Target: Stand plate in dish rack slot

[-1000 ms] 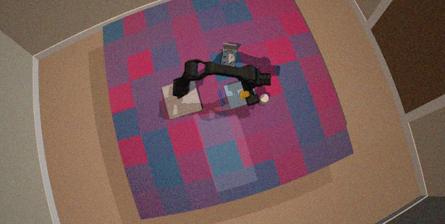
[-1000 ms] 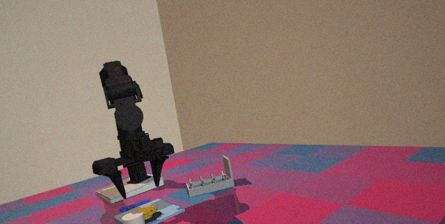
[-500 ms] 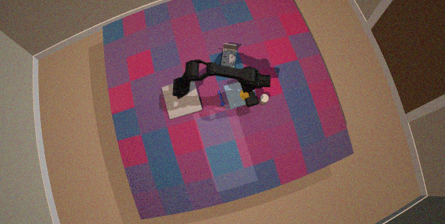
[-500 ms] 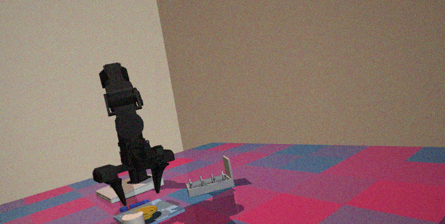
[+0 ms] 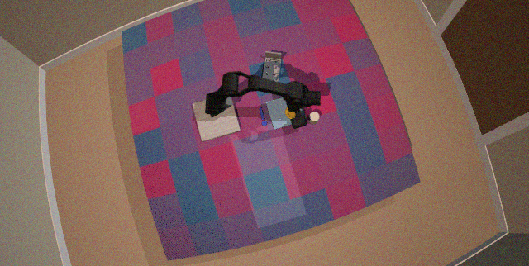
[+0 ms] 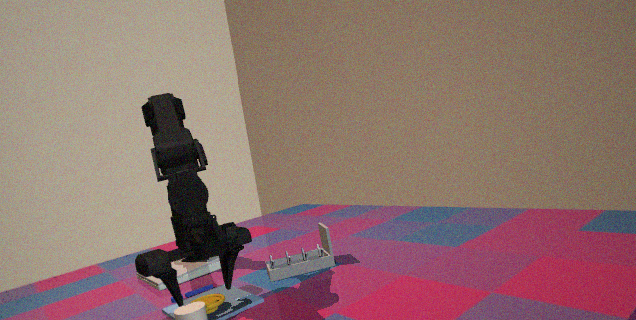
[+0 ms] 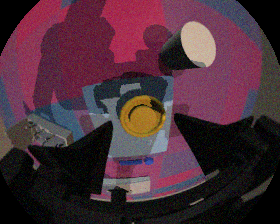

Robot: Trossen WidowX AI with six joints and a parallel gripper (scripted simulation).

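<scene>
Right now the yellow plate is 10 mm below my gripper tip. The rest, counted from my gripper tip: cream cup: 70 mm ahead, 70 mm to the right; blue spoon: 130 mm behind, 40 mm to the left, 20 mm below; light blue square mat: 20 mm behind, 20 mm to the left, 20 mm below.
</scene>
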